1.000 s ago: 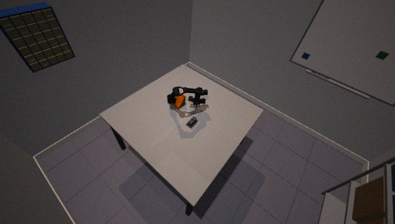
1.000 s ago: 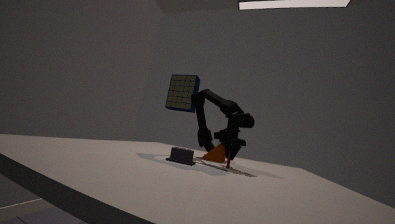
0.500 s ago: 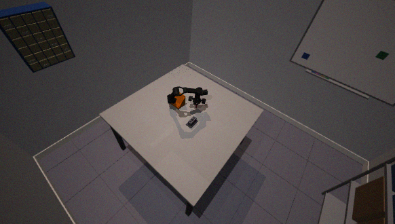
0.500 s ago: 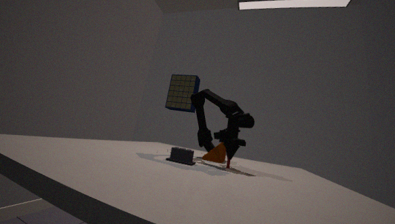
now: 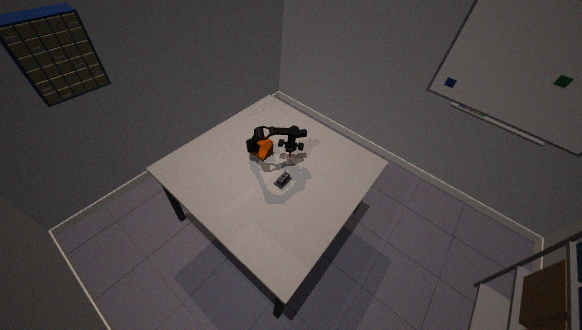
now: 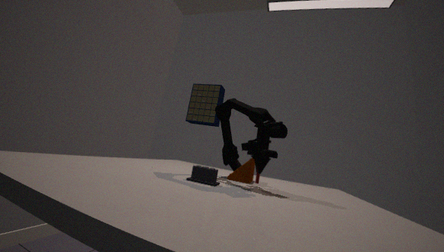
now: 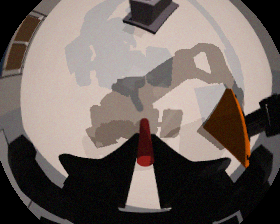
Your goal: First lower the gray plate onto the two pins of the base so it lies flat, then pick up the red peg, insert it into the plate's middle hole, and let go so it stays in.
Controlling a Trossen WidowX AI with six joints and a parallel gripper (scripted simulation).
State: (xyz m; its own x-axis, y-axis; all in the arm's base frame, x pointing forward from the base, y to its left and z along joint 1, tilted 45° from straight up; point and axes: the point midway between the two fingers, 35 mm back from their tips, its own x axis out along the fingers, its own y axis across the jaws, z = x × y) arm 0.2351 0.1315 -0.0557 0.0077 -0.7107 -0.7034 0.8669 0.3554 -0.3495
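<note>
Now: gripper tip 110 mm short of the dark block, 200 mm to the left of it and 20 mm above it. Also, from my gripper tip: red peg (right at my gripper tip).
</note>
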